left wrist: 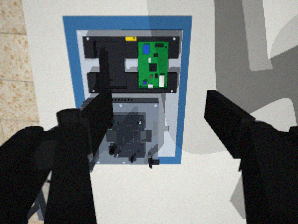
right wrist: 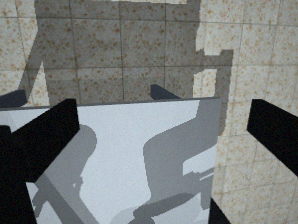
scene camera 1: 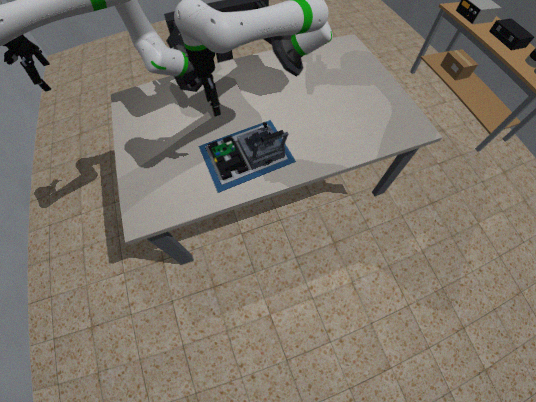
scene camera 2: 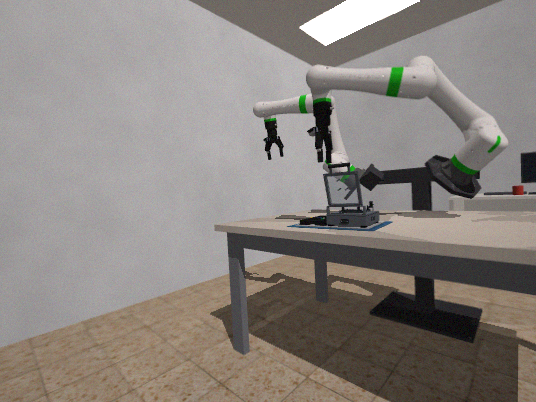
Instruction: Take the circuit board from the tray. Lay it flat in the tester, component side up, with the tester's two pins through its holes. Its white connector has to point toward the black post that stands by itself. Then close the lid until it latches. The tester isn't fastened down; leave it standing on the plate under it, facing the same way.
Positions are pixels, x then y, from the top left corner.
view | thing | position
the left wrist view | left gripper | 158, 104
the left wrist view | green circuit board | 152, 56
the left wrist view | black tray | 111, 50
